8 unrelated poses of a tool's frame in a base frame.
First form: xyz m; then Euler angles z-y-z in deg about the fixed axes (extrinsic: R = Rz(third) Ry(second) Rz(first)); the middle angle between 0 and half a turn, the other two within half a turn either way.
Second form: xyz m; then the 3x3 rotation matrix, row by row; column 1 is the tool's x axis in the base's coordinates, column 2 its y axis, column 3 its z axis. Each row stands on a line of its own. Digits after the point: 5 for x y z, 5 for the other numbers.
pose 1, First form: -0.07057 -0.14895 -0.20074 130.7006 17.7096 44.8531
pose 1, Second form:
-0.07057 -0.14895 -0.20074
-0.97508 -0.05206 0.21565
0.09932 -0.97165 0.21454
0.19837 0.23062 0.95261

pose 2, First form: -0.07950 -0.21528 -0.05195 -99.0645 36.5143 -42.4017
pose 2, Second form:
-0.07950 -0.21528 -0.05195
-0.75940 0.47984 0.43939
-0.64383 -0.65153 -0.40124
0.09374 -0.58759 0.80371

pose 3, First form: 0.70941 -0.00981 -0.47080 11.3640 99.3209 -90.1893
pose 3, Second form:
0.70941 -0.00981 -0.47080
0.19756 0.98028 -0.00326
0.15814 -0.03515 -0.98679
-0.96745 0.19444 -0.16196

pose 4, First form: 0.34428 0.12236 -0.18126 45.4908 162.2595 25.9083
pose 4, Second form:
0.34428 0.12236 -0.18126
-0.91217 0.30466 0.27408
0.34973 0.92734 0.13314
-0.21361 0.21730 -0.95245

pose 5, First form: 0.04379 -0.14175 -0.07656 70.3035 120.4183 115.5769
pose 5, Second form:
0.04379 -0.14175 -0.07656
-0.77556 -0.50981 -0.37230
-0.56039 0.28447 0.77785
-0.29065 0.81190 -0.50631

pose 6, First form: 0.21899 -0.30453 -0.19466 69.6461 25.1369 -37.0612
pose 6, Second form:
0.21899 -0.30453 -0.19466
0.81631 -0.46769 0.33897
0.55840 0.78908 -0.25600
-0.14775 0.39826 0.90530

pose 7, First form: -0.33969 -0.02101 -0.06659 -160.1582 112.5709 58.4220
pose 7, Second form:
-0.33969 -0.02101 -0.06659
0.47823 0.73313 0.48355
0.12984 -0.60356 0.78667
0.86859 -0.31343 -0.38383

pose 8, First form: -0.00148 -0.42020 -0.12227 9.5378 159.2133 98.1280
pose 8, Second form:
-0.00148 -0.42020 -0.12227
-0.03368 -0.99817 -0.05018
-0.93615 0.01393 0.35132
-0.34998 0.05880 -0.93491

